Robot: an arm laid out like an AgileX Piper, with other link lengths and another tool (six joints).
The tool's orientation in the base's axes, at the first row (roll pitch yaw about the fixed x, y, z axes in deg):
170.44 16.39 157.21
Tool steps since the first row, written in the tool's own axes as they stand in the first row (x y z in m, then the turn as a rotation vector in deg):
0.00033 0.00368 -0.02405 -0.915 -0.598 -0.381
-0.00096 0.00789 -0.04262 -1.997 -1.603 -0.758
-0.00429 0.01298 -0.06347 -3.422 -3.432 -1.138
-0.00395 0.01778 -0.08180 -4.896 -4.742 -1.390
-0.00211 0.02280 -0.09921 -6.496 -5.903 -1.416
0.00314 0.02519 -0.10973 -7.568 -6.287 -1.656
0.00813 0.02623 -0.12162 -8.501 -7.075 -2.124
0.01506 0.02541 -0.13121 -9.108 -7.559 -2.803
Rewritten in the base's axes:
-0.00676 0.00244 0.02325 0.484 -0.912 0.523
-0.01015 0.00503 0.04185 0.980 -2.263 1.025
-0.01217 0.00756 0.06332 1.499 -4.506 1.495
-0.01673 0.01131 0.08133 2.278 -6.280 1.941
-0.02224 0.01586 0.09808 3.291 -7.952 2.232
-0.02945 0.01955 0.10694 4.032 -8.717 2.700
-0.03733 0.02183 0.11694 4.441 -9.816 3.281
-0.04681 0.02321 0.12393 4.596 -10.521 4.017

